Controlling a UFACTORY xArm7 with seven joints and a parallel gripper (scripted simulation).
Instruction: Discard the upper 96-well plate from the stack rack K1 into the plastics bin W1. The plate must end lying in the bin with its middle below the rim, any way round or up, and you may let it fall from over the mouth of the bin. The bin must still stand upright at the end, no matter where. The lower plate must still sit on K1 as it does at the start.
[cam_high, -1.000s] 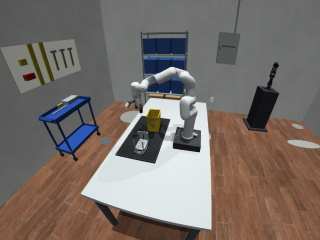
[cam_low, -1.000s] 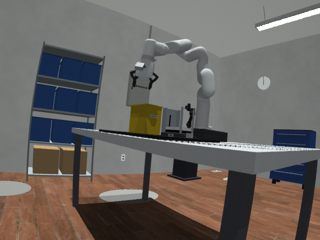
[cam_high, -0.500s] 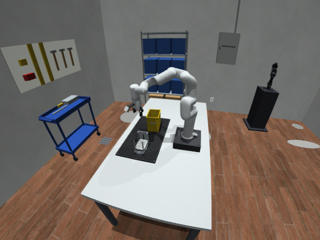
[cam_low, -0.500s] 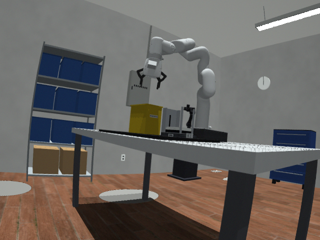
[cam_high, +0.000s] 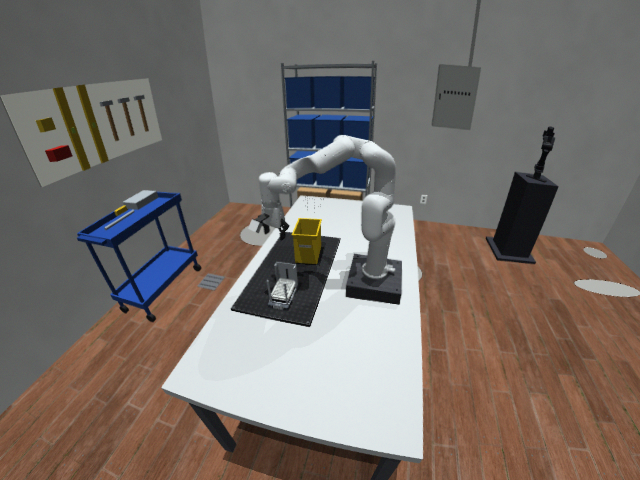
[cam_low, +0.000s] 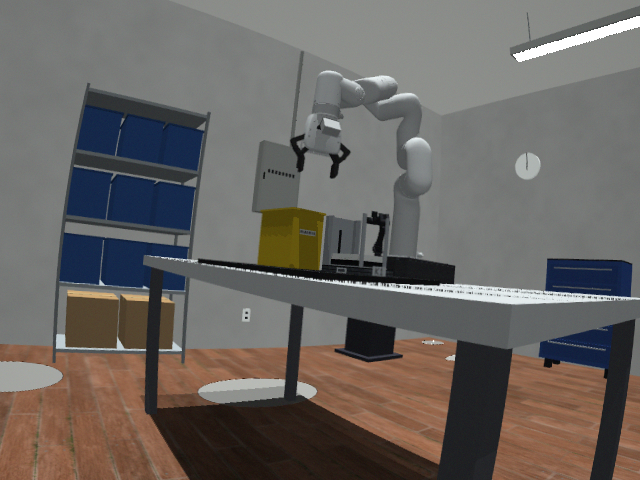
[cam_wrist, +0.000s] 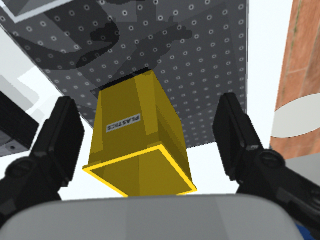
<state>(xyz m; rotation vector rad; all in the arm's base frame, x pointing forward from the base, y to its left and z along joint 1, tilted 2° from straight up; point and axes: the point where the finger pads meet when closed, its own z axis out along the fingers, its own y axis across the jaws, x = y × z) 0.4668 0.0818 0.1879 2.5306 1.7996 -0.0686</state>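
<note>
The white 96-well plate is 6 cm behind my hand, 11 cm to the left of it and 22 cm below it. Also, from my hand: yellow plastics bin W1: 9 cm behind, 23 cm to the right, 17 cm below.
</note>
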